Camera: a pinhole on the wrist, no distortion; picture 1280 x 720 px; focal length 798.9 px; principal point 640.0 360.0 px. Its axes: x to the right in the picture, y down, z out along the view. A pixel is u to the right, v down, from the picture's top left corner.
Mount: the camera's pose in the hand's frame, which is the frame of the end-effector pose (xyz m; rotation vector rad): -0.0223 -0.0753 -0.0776 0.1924 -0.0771 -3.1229
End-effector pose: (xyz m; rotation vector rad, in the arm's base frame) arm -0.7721 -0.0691 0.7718 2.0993 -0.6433 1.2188
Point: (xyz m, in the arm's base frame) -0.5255 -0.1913 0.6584
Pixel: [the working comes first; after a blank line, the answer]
In the camera's frame: -0.0889 0.0548 0.3416

432 488
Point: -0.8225 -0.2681 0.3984
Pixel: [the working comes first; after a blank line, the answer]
In the camera's frame: 0.2654 -0.1322 0.3760

1204 79
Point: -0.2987 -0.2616 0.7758
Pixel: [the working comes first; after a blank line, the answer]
In the camera's frame: -0.3173 0.1362 0.4482

75 603
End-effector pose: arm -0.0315 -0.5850 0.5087 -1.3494 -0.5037 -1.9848
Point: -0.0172 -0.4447 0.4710
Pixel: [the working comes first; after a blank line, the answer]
In the camera's frame: 0.0396 0.0178 0.1682

828 444
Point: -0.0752 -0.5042 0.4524
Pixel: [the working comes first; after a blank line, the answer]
In the camera's frame: 0.0347 0.0127 0.0834

973 482
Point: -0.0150 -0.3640 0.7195
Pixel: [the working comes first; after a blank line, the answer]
In the camera's frame: -0.1788 0.0954 0.2887

145 624
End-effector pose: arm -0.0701 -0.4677 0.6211 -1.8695 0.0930 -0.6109
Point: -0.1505 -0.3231 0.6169
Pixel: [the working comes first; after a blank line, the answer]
In the camera's frame: 0.0779 0.0020 0.1769

992 369
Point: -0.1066 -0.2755 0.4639
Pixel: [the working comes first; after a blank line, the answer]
In the camera's frame: 0.0981 -0.1217 0.2859

914 20
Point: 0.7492 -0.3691 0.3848
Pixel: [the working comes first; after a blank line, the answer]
In the camera's frame: -0.6832 -0.3969 0.5334

outside the picture
